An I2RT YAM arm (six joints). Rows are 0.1 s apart.
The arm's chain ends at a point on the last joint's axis. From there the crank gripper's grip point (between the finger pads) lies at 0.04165 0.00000 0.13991 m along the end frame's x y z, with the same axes.
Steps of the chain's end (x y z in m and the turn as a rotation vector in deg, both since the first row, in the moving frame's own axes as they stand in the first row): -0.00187 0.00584 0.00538 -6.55 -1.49 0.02; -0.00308 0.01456 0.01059 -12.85 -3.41 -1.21; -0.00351 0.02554 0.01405 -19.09 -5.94 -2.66; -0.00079 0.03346 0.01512 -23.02 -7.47 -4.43; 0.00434 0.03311 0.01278 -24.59 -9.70 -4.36; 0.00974 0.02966 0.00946 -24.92 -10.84 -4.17; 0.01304 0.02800 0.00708 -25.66 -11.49 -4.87; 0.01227 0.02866 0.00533 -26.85 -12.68 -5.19
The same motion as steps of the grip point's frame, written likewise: -0.00552 0.02187 0.00550 -6.55 -1.49 0.02; -0.01108 0.04515 0.00940 -12.85 -3.41 -1.21; -0.01691 0.07035 0.01017 -19.09 -5.94 -2.66; -0.01681 0.08661 0.00873 -23.02 -7.47 -4.43; -0.01695 0.09031 0.00562 -24.59 -9.70 -4.36; -0.01439 0.08791 0.00225 -24.92 -10.84 -4.17; -0.01223 0.08771 -0.00063 -25.66 -11.49 -4.87; -0.01555 0.09112 -0.00337 -26.85 -12.68 -5.19
